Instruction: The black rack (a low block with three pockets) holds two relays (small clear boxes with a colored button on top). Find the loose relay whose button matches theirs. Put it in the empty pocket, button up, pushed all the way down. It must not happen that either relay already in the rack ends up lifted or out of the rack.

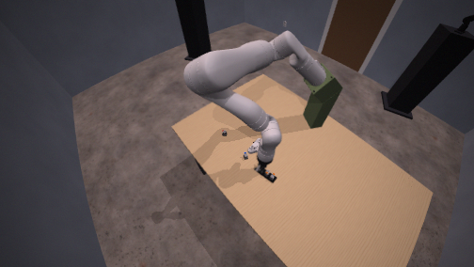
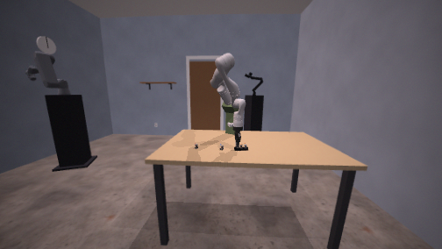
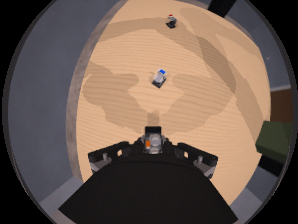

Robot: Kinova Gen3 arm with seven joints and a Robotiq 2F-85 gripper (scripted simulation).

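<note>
My hand is 4 cm above the rack, 3 cm to the right of it and 1 cm short of it.
</note>
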